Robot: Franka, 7 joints.
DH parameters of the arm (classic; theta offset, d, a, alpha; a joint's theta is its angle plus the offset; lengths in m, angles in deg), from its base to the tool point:
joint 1: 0 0.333 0 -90
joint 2: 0 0 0 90
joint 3: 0 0.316 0.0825 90
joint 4: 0 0 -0.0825 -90
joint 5: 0 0.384 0 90
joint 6: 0 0 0.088 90
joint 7: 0 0.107 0 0
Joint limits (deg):
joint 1: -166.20..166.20
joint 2: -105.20..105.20
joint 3: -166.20..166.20
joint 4: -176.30..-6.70
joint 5: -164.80..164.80
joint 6: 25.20..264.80
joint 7: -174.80..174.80
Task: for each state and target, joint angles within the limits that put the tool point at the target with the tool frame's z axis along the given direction. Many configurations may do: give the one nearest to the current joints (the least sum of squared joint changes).
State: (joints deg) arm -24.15 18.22 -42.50 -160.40 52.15 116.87 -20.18
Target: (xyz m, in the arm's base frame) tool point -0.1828 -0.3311 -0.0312 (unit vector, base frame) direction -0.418 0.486 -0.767
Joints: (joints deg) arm -48.07 74.77 -40.73 -134.12 52.60 151.13 -20.18
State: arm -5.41 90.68 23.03 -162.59 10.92 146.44 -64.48
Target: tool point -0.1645 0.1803 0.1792 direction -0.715 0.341 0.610
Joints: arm -21.03 96.69 33.65 -176.30 36.88 145.93 -64.48
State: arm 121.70 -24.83 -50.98 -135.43 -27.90 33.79 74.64
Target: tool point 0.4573 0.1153 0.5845 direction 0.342 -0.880 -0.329
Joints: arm 98.74 -33.55 -53.77 -119.60 -90.55 62.53 74.64
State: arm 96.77 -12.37 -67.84 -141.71 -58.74 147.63 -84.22
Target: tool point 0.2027 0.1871 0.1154 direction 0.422 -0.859 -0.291
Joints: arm 105.50 26.21 -42.92 -157.39 -44.29 118.00 -84.22
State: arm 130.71 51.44 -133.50 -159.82 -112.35 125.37 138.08
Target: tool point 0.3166 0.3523 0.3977 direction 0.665 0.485 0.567
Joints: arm 147.14 61.44 -97.31 -145.43 -142.58 117.98 138.08
